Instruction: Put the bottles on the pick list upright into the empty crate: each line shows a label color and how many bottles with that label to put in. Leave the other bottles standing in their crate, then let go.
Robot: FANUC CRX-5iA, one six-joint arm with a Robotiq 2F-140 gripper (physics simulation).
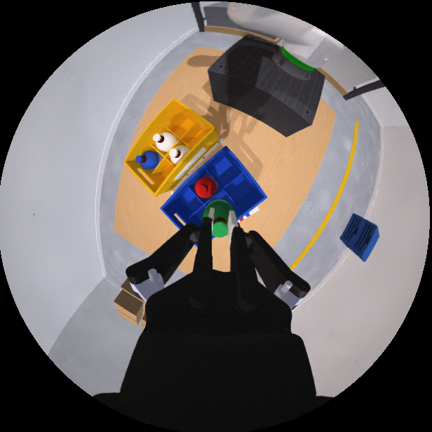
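My gripper (220,216) is shut on the neck of a green bottle (218,206). The bottle is over the near side of the blue crate (253,211); whether its base touches the crate's floor is hidden. A red bottle (205,187) stands in a compartment of the blue crate. The yellow crate (141,179) holds two white bottles (165,141) (178,154) and a blue bottle (149,160), all upright. The pick list (250,215) lies beside the blue crate, partly hidden, with small red and blue marks showing.
The yellow and blue crates stand close together on the wooden table (285,165). A dark ribbed block (265,85) under the arm's base stands at the back. A blue crate-like box (359,237) is at the right, beyond the yellow floor line (343,186). Cardboard boxes (129,306) are at the lower left.
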